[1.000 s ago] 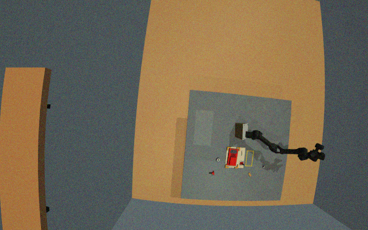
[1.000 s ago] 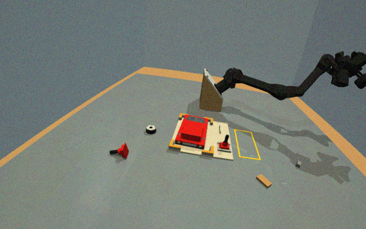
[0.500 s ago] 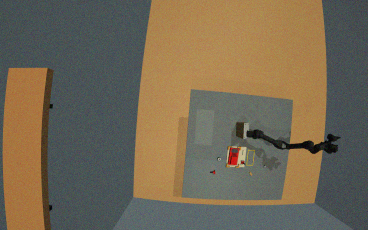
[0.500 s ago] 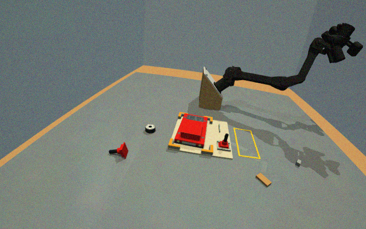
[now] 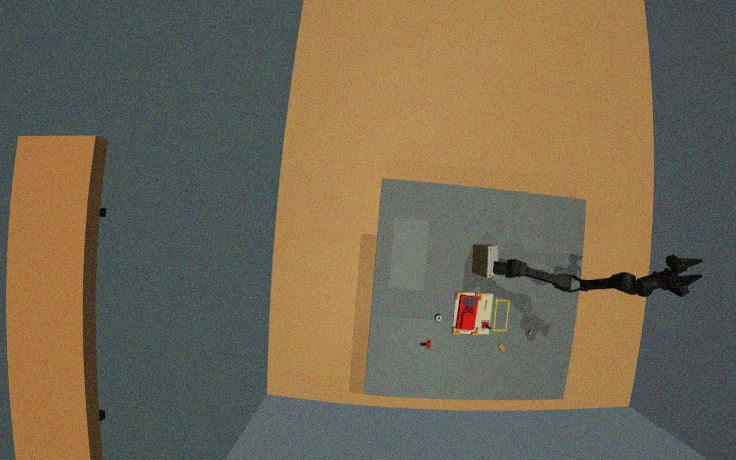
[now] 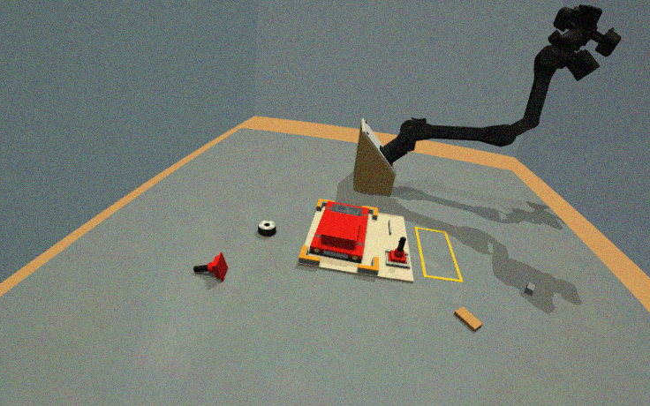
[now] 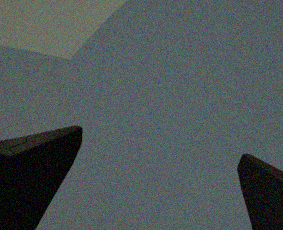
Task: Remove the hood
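The hood is 640 mm to the right of my gripper tip, 580 mm below it and 470 mm ahead of it. Round my gripper tip: wooden block 630 mm ahead, 620 mm below, 380 mm to the right; wheel 800 mm to the right, 610 mm below, 490 mm ahead.
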